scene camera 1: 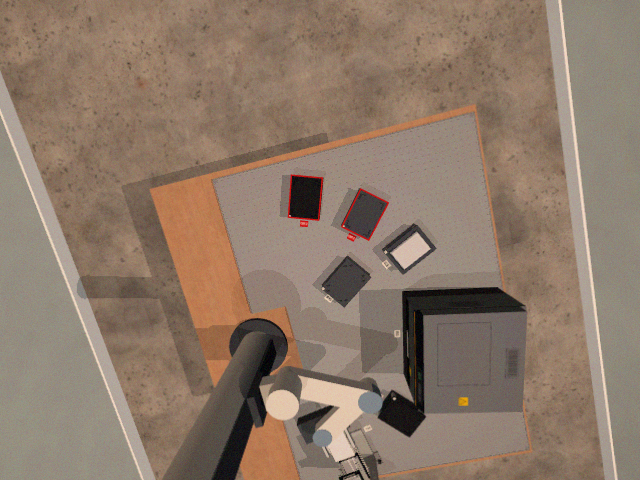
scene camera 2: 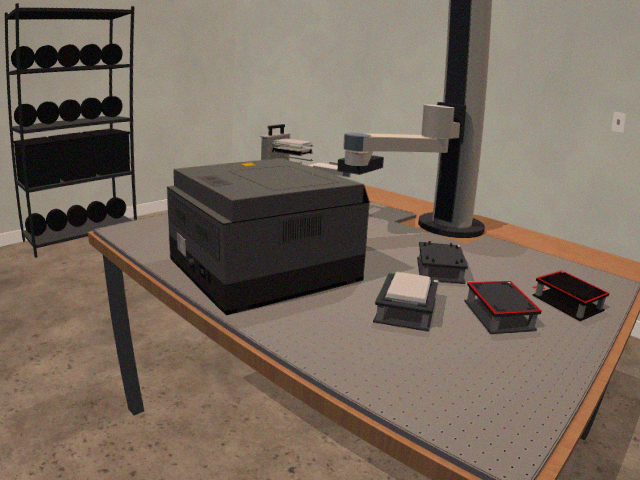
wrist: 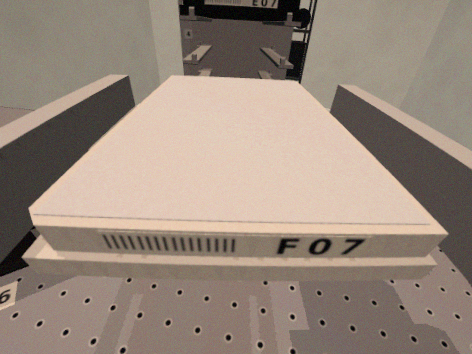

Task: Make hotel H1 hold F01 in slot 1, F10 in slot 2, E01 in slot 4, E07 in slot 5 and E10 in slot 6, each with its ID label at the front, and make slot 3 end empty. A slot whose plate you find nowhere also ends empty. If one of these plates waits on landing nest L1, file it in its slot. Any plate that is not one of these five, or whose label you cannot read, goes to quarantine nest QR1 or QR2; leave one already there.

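Observation:
My gripper (wrist: 234, 99) (scene camera 2: 333, 167) is shut on plate F07 (wrist: 235, 170) (scene camera 2: 321, 165), a white plate held level, with its barcode and F07 label facing the wrist camera. The hotel H1 (wrist: 235, 42) (scene camera 2: 267, 147) stands beyond the plate, apart from it. Its rails near the number 4 show no plate; a dark plate labelled E07 (wrist: 242, 4) sits higher up. The lower slots are hidden behind F07. A white plate (scene camera 1: 409, 249) (scene camera 2: 408, 287) rests on a dark nest; its label is unreadable. Two red-edged quarantine nests (scene camera 1: 364, 214) (scene camera 1: 305, 197) stand nearby, one grey-topped, one black-topped.
A large dark instrument (scene camera 1: 470, 346) (scene camera 2: 294, 242) stands beside the arm. A grey nest (scene camera 1: 346, 281) (scene camera 2: 442, 255) stands between it and the red-edged nests. A black flat-topped unit (scene camera 1: 401, 413) is close to the instrument's corner. A storage rack (scene camera 2: 132, 103) stands at the wall.

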